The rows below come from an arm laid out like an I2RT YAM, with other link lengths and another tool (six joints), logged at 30 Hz.
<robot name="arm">
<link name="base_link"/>
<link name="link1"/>
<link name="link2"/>
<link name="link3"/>
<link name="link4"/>
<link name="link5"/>
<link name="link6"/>
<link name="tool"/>
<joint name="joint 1" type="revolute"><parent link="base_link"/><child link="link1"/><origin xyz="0.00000 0.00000 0.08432" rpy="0.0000 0.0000 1.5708"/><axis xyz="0 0 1"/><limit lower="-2.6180" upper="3.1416"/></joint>
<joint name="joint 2" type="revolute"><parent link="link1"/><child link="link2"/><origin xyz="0.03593 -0.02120 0.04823" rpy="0.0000 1.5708 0.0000"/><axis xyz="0 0 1"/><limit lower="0.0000" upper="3.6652"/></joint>
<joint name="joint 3" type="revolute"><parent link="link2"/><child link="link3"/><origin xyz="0.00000 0.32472 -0.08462" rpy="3.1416 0.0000 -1.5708"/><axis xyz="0 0 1"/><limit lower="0.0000" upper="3.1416"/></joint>
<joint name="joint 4" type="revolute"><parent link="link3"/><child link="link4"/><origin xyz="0.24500 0.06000 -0.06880" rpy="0.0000 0.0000 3.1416"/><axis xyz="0 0 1"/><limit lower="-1.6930" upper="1.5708"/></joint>
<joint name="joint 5" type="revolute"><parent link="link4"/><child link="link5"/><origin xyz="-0.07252 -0.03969 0.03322" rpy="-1.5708 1.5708 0.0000"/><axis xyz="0 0 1"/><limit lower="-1.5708" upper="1.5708"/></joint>
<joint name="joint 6" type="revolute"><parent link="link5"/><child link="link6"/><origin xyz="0.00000 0.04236 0.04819" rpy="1.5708 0.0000 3.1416"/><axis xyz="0 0 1"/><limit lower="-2.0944" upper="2.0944"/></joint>
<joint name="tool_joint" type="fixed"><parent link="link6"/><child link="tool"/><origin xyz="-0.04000 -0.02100 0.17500" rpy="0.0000 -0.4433 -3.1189"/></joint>
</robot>
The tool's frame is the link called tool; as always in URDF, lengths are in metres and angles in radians.
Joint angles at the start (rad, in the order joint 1, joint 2, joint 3, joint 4, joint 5, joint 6): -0.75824, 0.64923, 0.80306, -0.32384, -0.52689, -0.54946
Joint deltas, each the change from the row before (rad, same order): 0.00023, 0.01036, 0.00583, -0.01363, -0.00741, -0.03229; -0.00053, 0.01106, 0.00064, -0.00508, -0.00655, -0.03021; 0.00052, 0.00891, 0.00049, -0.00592, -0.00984, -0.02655; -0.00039, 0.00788, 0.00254, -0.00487, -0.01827, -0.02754; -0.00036, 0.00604, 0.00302, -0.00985, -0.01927, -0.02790; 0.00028, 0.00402, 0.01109, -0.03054, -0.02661, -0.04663; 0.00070, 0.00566, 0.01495, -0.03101, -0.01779, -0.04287; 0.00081, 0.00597, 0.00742, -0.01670, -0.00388, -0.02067; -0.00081, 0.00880, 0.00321, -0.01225, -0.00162, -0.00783; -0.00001, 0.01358, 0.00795, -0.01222, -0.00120, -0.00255
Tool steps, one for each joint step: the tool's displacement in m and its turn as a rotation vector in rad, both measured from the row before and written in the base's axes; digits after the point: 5 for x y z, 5 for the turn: 0.00094, 0.00072, -0.00383, -0.01769, 0.01926, 0.01248; 0.00144, -0.00023, -0.00432, -0.01753, 0.01665, 0.01095; 0.00107, 0.00115, -0.00384, -0.01423, 0.01425, 0.01489; 0.00080, 0.00291, -0.00216, -0.01663, 0.00966, 0.02259; 0.00014, 0.00366, -0.00257, -0.01488, 0.01081, 0.02381; -0.00173, 0.00683, -0.00337, -0.02420, 0.01891, 0.03565; -0.00162, 0.00485, -0.00205, -0.02309, 0.01729, 0.02728; -0.00037, 0.00107, -0.00204, -0.00870, 0.01235, 0.00935; 0.00044, -0.00044, -0.00305, 0.00506, 0.01335, 0.00265; 0.00124, -0.00098, -0.00168, 0.01010, 0.01293, 0.00179
